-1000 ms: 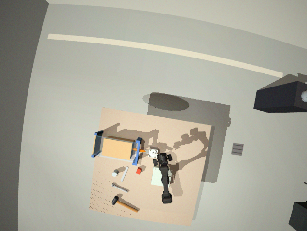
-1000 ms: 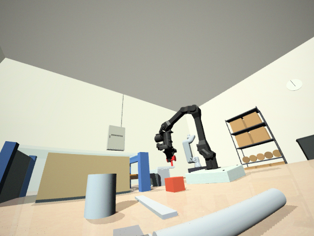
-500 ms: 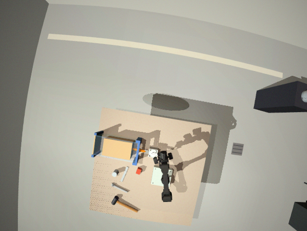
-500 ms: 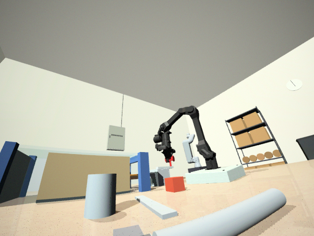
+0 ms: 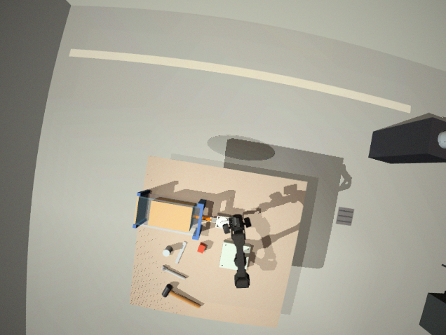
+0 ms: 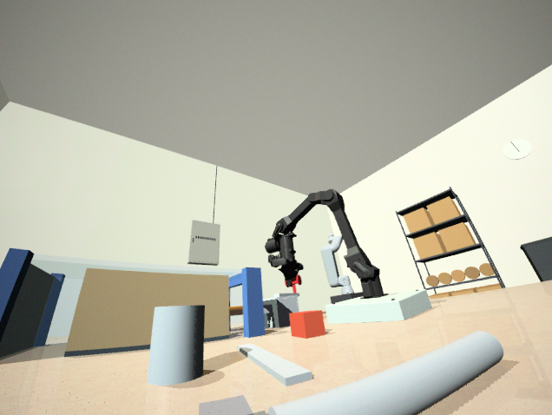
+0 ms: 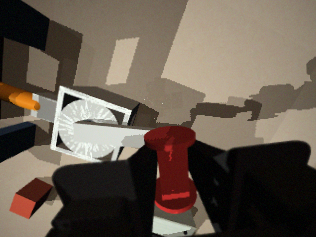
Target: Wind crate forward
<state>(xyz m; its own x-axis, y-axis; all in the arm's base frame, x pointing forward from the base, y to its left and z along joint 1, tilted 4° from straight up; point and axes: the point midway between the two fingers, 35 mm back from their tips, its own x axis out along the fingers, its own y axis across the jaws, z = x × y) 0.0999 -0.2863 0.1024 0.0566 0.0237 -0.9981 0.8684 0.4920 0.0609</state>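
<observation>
Right now my gripper tip is 80 mm short of the winch, 30 mm to the right of it and 100 mm above it. From my gripper tip the other things lie so: winch crank handle 30 mm ahead, 20 mm to the left, 20 mm below; then blue frame 250 mm ahead, 50 mm to the left, 20 mm below; then red knob 10 mm behind, 10 mm to the left, 10 mm above.
</observation>
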